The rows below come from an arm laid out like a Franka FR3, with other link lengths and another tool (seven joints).
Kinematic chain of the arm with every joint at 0, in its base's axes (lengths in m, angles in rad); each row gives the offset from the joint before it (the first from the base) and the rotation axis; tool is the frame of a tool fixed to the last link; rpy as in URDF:
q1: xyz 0 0 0.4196 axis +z
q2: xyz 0 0 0 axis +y
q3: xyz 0 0 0.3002 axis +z
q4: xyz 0.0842 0 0 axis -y
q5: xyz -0.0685 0 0.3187 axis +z
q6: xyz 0 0 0 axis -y
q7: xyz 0.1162 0 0 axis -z
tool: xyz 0.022 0.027 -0.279 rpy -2.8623 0 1.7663
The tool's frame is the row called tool.
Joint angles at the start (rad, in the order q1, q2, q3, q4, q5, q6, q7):
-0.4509 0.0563 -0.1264 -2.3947 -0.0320 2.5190 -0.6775
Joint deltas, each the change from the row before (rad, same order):
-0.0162 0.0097 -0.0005 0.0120 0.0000 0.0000 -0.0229
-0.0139 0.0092 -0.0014 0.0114 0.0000 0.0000 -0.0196
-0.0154 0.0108 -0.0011 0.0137 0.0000 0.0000 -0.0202
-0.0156 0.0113 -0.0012 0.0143 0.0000 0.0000 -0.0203
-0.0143 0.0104 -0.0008 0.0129 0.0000 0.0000 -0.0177
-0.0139 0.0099 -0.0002 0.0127 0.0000 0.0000 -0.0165
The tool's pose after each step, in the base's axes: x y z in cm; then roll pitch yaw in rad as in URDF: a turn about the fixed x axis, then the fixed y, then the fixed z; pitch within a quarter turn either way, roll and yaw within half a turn. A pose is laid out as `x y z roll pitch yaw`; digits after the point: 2 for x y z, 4 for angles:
42.71 -25.07 24.13 -2.8838 0.0729 1.8978
42.56 -25.92 24.11 -2.8827 0.0759 1.9023
42.42 -26.86 24.10 -2.8817 0.0796 1.9061
42.27 -27.83 24.09 -2.8805 0.0835 1.9098
42.12 -28.71 24.07 -2.8792 0.0867 1.9126
41.97 -29.54 24.06 -2.8782 0.0901 1.9152

